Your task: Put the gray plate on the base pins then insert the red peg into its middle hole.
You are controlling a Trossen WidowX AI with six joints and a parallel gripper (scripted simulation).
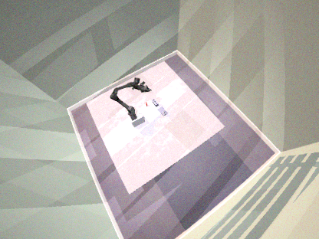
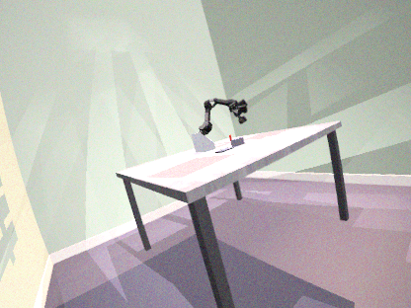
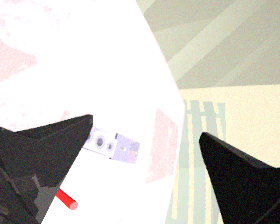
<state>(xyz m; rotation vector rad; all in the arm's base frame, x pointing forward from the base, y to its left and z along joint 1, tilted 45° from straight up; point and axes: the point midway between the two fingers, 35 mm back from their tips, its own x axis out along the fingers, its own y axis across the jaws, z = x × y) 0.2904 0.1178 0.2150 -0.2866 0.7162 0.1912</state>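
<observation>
The gray plate lies 1 cm ahead of my gripper tip, 8 cm to the right of it and 15 cm below it. From my gripper tip the other things lie so: base (5 cm ahead, 23 cm to the right, 18 cm below); then red peg (10 cm behind, 6 cm to the right, 15 cm below).
</observation>
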